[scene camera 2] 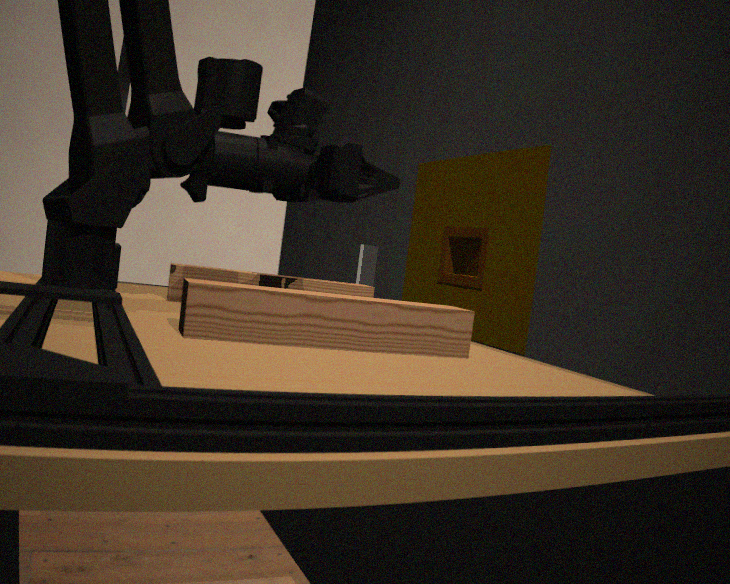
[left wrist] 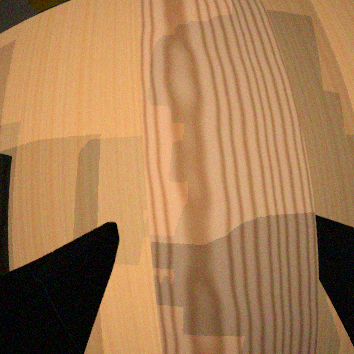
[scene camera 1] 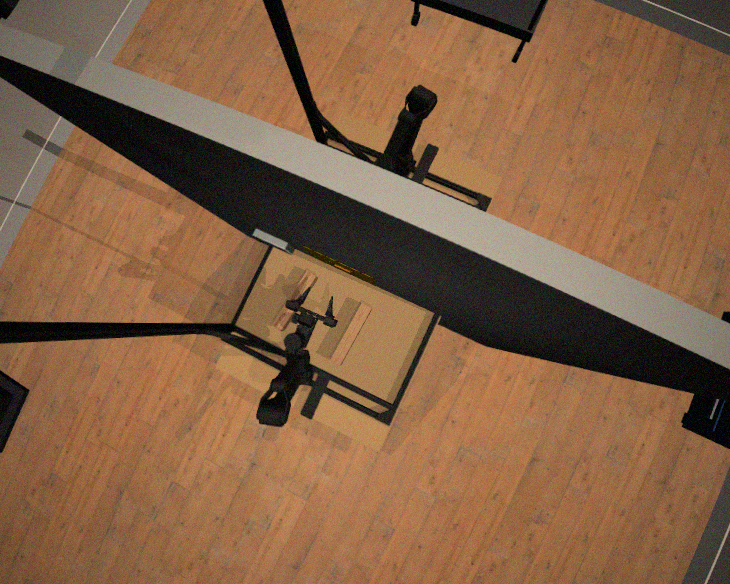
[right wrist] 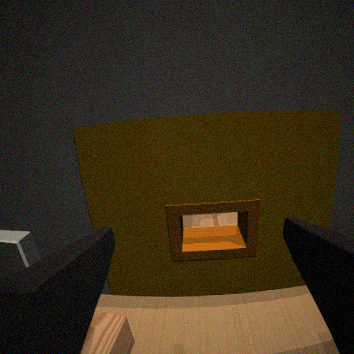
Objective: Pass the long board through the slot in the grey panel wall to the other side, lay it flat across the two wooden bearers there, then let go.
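The long board (left wrist: pixel 225 125) lies lengthwise under my left gripper (left wrist: pixel 208 227) in the left wrist view. That gripper is open, one finger at each side of the board; the fingers' height is unclear. My right gripper (scene camera 1: pixel 319 295) (scene camera 2: pixel 395 181) (right wrist: pixel 199 232) is open and empty, above the bearers and facing the wall (scene camera 1: pixel 365 176) (scene camera 2: pixel 639 182) (right wrist: pixel 175 60). The slot's brown frame (scene camera 2: pixel 444 258) (right wrist: pixel 172 235) sits in a yellow panel (scene camera 2: pixel 511 194) (right wrist: pixel 125 175). Pale wood grain shows through it. One bearer (scene camera 1: pixel 353 333) (scene camera 2: pixel 328 319) lies apart from the other bearer (scene camera 1: pixel 306 281) (scene camera 2: pixel 213 272) (right wrist: pixel 105 332).
A grey block (scene camera 1: pixel 273 239) (scene camera 2: pixel 367 261) (right wrist: pixel 12 249) stands at the wall, left of the yellow panel. The bearers lie on a table (scene camera 1: pixel 389 341) (scene camera 2: pixel 273 374) with a black frame rail (scene camera 2: pixel 365 420). The left arm (scene camera 1: pixel 401 137) shows beyond the wall in scene camera 1.
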